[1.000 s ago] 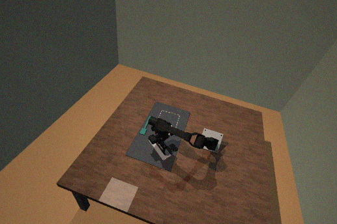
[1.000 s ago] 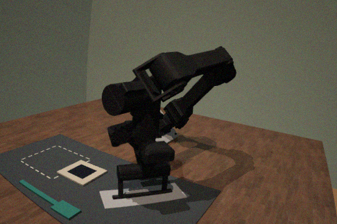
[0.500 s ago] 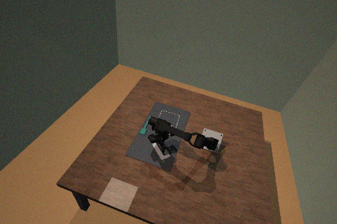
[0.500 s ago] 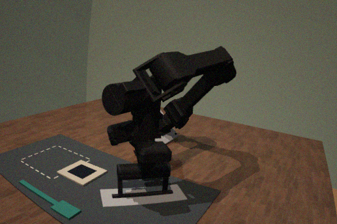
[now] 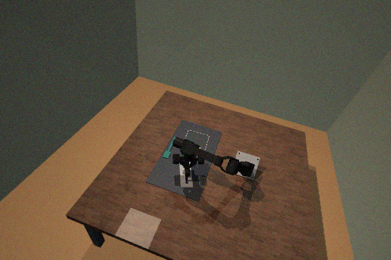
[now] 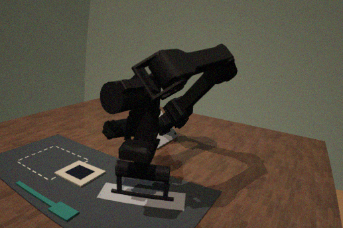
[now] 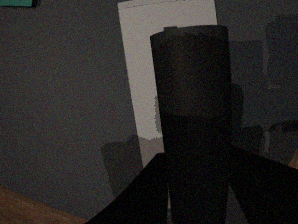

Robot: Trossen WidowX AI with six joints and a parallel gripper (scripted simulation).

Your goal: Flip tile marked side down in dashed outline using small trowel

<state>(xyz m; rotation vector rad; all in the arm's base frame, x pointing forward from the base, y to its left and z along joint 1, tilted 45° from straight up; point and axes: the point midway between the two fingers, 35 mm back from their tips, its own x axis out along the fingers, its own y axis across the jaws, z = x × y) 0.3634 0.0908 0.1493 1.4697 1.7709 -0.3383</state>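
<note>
Now: the grey mat 4 cm ahead of my gripper tip, 17 cm to the right of it and 8 cm below it. Round my gripper tip: green trowel 18 cm ahead, 14 cm to the right, 6 cm below; then tan tile 2 cm ahead, 19 cm to the right, 6 cm below.
</note>
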